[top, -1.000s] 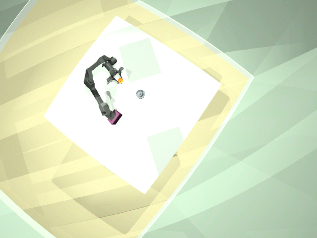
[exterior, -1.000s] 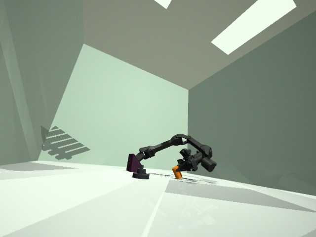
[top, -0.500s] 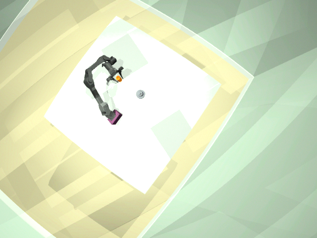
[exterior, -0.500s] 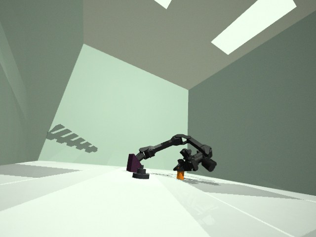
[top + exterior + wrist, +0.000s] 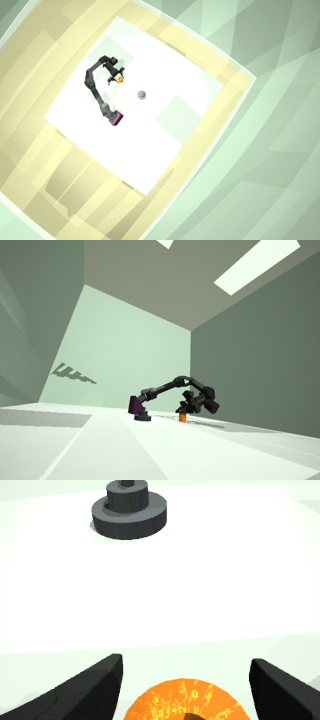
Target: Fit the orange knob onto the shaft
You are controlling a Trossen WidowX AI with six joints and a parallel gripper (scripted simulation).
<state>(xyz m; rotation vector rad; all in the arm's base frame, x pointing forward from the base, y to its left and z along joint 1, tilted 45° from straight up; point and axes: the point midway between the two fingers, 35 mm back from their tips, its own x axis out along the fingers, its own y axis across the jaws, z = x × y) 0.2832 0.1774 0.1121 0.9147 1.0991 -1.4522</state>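
The orange knob is 30 mm to the left of my gripper tip and 20 mm below it. The rest, counted from my gripper tip: round pedestal (210 mm to the right, 30 mm ahead, 10 mm below).
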